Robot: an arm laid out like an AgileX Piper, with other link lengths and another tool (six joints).
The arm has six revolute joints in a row. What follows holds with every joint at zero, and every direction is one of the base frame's. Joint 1 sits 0.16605 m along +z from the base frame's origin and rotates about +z. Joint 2 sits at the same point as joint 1 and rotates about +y. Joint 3 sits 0.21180 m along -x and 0.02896 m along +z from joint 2 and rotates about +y. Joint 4 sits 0.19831 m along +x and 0.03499 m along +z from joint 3 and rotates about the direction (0.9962, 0, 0.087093). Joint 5 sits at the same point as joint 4 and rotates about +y. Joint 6 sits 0.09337 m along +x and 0.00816 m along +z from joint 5 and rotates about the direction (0.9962, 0, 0.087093). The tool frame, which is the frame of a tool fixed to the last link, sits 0.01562 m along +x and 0.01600 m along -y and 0.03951 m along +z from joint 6; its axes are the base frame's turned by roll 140.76, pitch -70.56 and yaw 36.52 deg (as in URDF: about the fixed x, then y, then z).
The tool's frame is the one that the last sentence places.
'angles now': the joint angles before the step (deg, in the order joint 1, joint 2, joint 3, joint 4, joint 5, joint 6). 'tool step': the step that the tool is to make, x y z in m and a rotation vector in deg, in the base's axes. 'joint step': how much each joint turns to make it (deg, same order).
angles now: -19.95, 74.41, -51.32, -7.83, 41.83, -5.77
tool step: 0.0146, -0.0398, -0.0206, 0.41, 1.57, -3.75
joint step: -7.59, 10.30, -4.40, 1.97, -4.68, -4.64
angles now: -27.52, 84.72, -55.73, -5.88, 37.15, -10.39
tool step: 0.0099, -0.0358, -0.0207, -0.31, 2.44, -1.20
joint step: -5.85, 9.42, -5.30, 1.16, -2.49, -5.62
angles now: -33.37, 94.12, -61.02, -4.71, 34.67, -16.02
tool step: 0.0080, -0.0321, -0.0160, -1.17, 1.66, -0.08
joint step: -4.40, 8.15, -6.03, 0.27, -1.67, -4.87
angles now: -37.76, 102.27, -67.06, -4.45, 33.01, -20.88
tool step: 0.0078, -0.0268, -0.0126, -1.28, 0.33, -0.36
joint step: -2.92, 6.95, -5.95, -0.02, -1.67, -2.74
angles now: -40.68, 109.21, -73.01, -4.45, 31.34, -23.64
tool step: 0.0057, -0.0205, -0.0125, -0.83, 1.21, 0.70
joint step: -2.11, 5.86, -5.52, 0.04, -0.12, -3.18
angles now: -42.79, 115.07, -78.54, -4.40, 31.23, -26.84
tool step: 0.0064, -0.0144, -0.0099, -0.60, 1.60, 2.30
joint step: -1.39, 4.87, -5.45, 0.71, 1.16, -4.63
